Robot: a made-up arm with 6 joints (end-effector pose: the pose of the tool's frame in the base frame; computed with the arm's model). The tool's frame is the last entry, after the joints.
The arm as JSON. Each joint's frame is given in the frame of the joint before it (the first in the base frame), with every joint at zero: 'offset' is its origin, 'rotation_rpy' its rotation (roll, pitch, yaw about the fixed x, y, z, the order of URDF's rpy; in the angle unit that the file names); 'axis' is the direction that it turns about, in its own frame. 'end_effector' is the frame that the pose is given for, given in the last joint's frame.
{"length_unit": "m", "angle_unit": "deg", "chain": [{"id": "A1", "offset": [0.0, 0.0, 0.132], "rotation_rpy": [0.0, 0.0, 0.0], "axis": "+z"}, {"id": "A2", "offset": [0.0, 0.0, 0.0], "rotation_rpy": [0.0, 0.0, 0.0], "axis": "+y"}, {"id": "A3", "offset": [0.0, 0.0, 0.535], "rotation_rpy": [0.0, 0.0, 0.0], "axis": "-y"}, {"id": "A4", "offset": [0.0, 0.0, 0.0], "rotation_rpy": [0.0, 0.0, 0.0], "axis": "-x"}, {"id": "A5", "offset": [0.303, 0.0, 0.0], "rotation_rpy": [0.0, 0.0, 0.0], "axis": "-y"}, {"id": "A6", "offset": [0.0, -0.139, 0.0], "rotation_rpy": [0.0, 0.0, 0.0], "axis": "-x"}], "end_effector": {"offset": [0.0, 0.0, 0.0], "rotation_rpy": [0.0, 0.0, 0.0]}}
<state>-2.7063 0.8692 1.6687 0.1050 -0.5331 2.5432</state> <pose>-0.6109 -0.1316 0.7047 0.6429 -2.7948 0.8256</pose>
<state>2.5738 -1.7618 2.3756 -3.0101 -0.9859 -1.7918</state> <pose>0.5206 -0.4955 -0.2139 1.4481 1.1012 -2.0618</pose>
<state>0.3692 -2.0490 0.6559 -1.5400 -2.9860 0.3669</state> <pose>-0.6427 -0.2533 0.1398 -1.8696 -0.1988 0.7656</pose>
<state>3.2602 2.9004 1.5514 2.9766 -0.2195 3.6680</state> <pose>-0.1990 -0.1618 -0.6781 1.5084 0.5627 -2.3854</pose>
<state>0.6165 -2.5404 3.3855 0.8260 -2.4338 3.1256</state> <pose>0.0683 -0.0670 -0.3194 0.6403 -0.7056 -1.9526</pose>
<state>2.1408 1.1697 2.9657 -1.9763 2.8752 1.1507</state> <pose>-0.3426 0.4329 0.6647 1.1302 1.5729 -0.5108</pose>
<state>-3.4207 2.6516 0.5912 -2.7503 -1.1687 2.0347</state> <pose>-0.0955 -0.1063 -0.5825 -1.1188 1.5196 2.0941</pose>
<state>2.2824 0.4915 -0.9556 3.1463 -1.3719 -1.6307</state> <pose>-0.2941 0.1283 0.3029 -0.8291 -1.6437 1.8052</pose>
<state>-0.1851 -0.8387 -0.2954 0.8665 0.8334 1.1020</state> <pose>-0.2066 -0.0529 0.7369 -1.9798 -1.1736 -0.7343</pose>
